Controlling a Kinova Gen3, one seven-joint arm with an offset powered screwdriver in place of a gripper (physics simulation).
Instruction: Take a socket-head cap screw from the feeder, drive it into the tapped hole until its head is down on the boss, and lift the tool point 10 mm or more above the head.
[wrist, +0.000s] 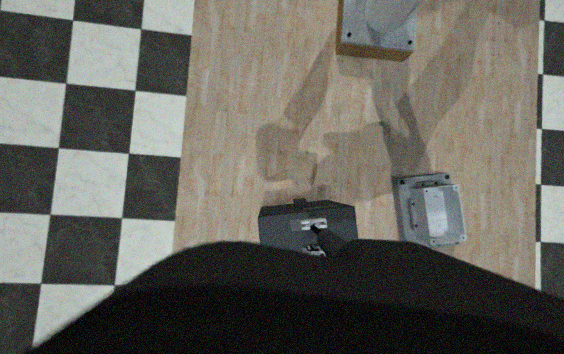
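Note:
The screw feeder (277, 227), a dark grey box, stands at the lower middle of the wrist view, with a bright metal pick-up plate (320, 223) on its top. The black screwdriver (314, 227) reaches in from the lower right, and its tip appears over the front edge of that plate. Whether the tip touches a screw or carries one is too small to tell. A grey metal housing (458, 215) on a flanged base lies to the right of the feeder; its tapped hole and boss cannot be picked out for certain. The robot's own dark body hides the lower part of the view.
A metal-topped block (362, 41) with a wooden-coloured side carries the arm's base at the top. The wood-look surface (225, 125) bears shadows of the arm. A black and white checkered floor (97, 115) borders it on the left and at the right edge.

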